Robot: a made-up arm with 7 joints. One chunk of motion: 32 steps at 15 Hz.
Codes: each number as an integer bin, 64 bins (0 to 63) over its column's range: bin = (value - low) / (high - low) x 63, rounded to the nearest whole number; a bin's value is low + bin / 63 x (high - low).
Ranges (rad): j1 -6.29..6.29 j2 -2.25..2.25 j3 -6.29..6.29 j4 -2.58..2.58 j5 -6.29..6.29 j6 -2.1..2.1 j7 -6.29..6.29
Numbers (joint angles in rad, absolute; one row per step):
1: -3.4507 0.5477 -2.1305 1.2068 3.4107 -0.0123 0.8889
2: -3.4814 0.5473 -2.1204 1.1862 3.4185 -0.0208 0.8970
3: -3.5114 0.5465 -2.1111 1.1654 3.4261 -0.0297 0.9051
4: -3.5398 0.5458 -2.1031 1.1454 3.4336 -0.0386 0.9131
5: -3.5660 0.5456 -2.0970 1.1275 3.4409 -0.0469 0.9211
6: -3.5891 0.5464 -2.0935 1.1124 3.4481 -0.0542 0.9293
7: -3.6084 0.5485 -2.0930 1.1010 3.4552 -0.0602 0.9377
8: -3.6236 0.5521 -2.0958 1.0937 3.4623 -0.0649 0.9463
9: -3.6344 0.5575 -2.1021 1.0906 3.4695 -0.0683 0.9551
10: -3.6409 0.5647 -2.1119 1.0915 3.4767 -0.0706 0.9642
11: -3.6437 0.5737 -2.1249 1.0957 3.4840 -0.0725 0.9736
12: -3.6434 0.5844 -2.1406 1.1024 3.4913 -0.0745 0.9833
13: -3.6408 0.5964 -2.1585 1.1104 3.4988 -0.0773 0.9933
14: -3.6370 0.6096 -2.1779 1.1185 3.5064 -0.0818 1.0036
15: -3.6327 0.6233 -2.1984 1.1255 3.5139 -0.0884 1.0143
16: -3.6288 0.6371 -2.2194 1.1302 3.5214 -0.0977 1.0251
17: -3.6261 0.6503 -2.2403 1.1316 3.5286 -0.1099 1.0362
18: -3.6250 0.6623 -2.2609 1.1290 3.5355 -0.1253 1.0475
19: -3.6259 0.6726 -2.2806 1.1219 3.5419 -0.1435 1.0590
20: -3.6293 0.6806 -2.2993 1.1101 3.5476 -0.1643 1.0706
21: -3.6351 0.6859 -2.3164 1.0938 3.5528 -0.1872 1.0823
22: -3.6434 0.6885 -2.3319 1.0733 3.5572 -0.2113 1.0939
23: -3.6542 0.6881 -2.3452 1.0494 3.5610 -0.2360 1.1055
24: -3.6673 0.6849 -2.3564 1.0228 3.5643 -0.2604 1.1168
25: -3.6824 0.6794 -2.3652 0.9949 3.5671 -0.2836 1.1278
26: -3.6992 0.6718 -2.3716 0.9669 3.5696 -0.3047 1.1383
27: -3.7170 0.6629 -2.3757 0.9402 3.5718 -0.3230 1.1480
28: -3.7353 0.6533 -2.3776 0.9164 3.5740 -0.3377 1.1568
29: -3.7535 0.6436 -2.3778 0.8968 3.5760 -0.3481 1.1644
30: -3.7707 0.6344 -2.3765 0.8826 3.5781 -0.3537 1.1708
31: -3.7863 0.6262 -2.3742 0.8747 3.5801 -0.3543 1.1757
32: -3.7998 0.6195 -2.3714 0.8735 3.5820 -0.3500 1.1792
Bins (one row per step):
1: 14 39 21 46 49 31 36
2: 14 39 21 46 49 31 36
3: 14 39 21 46 49 31 36
4: 14 39 21 45 49 31 36
5: 14 39 21 45 49 31 36
6: 14 39 21 45 49 31 36
7: 13 39 21 45 49 31 36
8: 13 39 21 45 49 31 36
9: 13 39 21 45 49 30 36
10: 13 39 21 45 49 30 36
11: 13 40 21 45 49 30 36
12: 13 40 21 45 49 30 36
13: 13 40 21 45 49 30 36
14: 13 40 21 45 49 30 37
15: 13 40 20 45 49 30 37
16: 13 40 20 45 49 30 37
17: 13 41 20 45 49 30 37
18: 13 41 20 45 49 30 37
19: 13 41 20 45 49 29 37
20: 13 41 20 45 49 29 37
21: 13 41 20 45 49 29 37
22: 13 41 20 45 49 28 37
23: 13 41 20 44 49 28 37
24: 13 41 20 44 49 28 37
25: 13 41 20 44 49 27 37
26: 13 41 20 43 49 27 37
27: 13 41 20 43 49 27 37
28: 13 41 20 43 49 26 37
29: 13 41 20 42 49 26 37
30: 13 40 20 42 49 26 37
31: 13 40 20 42 49 26 37
32: 12 40 20 42 49 26 37

